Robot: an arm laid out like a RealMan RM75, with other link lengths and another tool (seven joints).
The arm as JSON. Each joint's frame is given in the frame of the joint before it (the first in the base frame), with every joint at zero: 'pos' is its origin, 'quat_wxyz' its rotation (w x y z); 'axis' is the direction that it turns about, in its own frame. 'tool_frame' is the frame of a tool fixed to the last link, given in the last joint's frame.
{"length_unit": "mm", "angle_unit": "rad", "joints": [
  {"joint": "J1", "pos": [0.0, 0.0, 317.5], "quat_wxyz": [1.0, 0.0, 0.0, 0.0], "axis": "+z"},
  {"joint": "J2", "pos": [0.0, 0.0, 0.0], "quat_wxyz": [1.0, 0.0, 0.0, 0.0], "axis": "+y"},
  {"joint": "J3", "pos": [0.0, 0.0, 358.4], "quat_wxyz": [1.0, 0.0, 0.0, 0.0], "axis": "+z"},
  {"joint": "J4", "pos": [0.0, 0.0, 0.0], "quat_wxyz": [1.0, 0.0, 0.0, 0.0], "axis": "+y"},
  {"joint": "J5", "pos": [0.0, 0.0, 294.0], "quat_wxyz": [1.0, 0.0, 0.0, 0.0], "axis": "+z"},
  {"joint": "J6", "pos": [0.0, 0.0, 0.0], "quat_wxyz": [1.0, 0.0, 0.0, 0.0], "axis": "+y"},
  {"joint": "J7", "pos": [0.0, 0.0, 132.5], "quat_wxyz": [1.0, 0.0, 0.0, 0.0], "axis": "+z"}
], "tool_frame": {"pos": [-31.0, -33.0, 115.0], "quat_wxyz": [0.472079, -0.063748, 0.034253, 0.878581]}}
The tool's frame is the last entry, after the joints.
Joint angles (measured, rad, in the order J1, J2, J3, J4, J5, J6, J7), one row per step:
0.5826, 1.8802, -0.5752, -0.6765, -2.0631, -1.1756, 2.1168
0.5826, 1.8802, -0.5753, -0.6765, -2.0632, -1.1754, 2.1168
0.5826, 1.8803, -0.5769, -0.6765, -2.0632, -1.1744, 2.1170
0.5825, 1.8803, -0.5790, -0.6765, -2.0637, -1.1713, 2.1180
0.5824, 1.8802, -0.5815, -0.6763, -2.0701, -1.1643, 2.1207
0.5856, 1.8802, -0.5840, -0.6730, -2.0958, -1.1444, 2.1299
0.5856, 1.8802, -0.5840, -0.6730, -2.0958, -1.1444, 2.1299
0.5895, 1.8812, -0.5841, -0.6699, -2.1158, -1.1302, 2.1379
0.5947, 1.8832, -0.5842, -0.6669, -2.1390, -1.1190, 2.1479
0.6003, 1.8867, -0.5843, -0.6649, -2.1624, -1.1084, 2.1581
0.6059, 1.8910, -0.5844, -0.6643, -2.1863, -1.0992, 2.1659
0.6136, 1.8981, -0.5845, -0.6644, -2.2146, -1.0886, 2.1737
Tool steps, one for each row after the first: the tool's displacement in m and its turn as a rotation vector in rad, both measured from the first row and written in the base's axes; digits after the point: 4 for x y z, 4 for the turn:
0.0000, 0.0000, 0.0000, 0.0000, -0.0002, -0.0001
0.0000, 0.0001, -0.0003, -0.0005, -0.0012, -0.0002
0.0005, 0.0003, -0.0004, -0.0001, -0.0032, -0.0019
0.0026, 0.0004, -0.0005, -0.0003, -0.0104, -0.0081
0.0085, 0.0012, -0.0017, -0.0030, -0.0314, -0.0277
0.0085, 0.0012, -0.0017, -0.0030, -0.0314, -0.0277
0.0122, 0.0021, -0.0032, -0.0053, -0.0447, -0.0421
0.0149, 0.0030, -0.0061, -0.0119, -0.0573, -0.0556
0.0170, 0.0039, -0.0097, -0.0191, -0.0693, -0.0678
0.0184, 0.0048, -0.0136, -0.0270, -0.0832, -0.0770
0.0187, 0.0062, -0.0193, -0.0370, -0.0997, -0.0849

